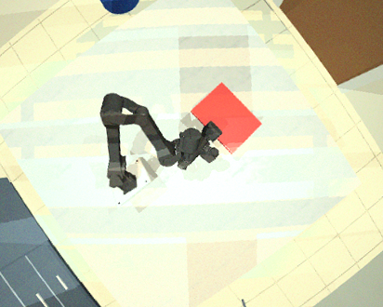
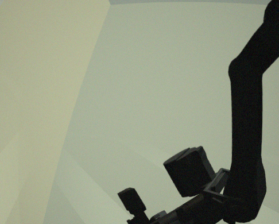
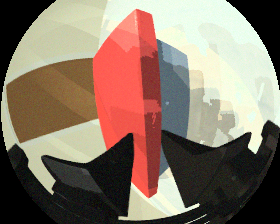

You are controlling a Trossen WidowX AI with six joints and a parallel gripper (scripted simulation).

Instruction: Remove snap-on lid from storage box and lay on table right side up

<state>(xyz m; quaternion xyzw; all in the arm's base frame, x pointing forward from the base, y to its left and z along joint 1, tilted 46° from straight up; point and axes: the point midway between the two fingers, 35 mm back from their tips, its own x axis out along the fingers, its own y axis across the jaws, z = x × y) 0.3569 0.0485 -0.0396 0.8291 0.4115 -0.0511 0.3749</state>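
The red lid lies 80 mm ahead of my gripper tip and 20 mm to the left of it. Round my gripper tip: grey-blue box: 70 mm ahead, 10 mm to the left, 60 mm below.
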